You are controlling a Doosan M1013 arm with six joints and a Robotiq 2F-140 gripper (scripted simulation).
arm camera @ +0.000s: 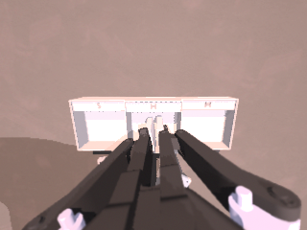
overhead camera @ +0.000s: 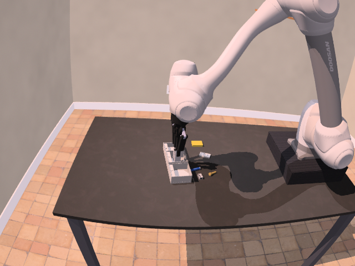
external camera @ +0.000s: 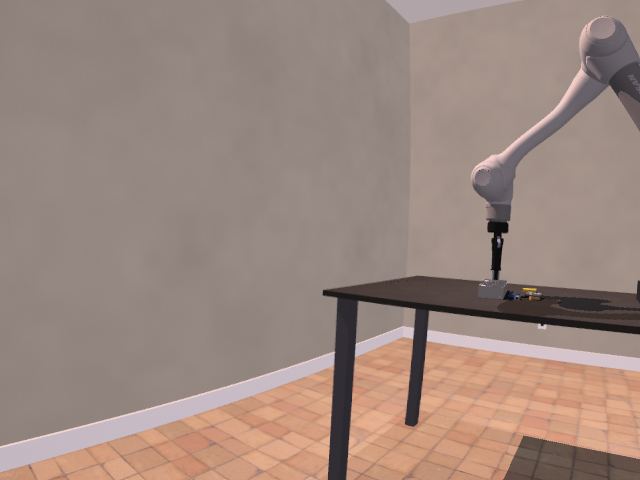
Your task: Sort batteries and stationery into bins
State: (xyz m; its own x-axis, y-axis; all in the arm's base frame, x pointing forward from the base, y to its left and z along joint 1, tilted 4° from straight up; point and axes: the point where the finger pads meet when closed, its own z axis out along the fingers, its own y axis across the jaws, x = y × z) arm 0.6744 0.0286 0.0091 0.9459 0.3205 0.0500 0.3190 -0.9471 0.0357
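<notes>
Right now the three joined white bins is 30 mm below my hand. The rest, counted from my hand: small white block: 130 mm behind, 70 mm to the right, 40 mm below; then small blue thing: 80 mm behind, 40 mm to the left, 40 mm below; then gold bolt: 150 mm behind, 70 mm to the left, 40 mm below.
</notes>
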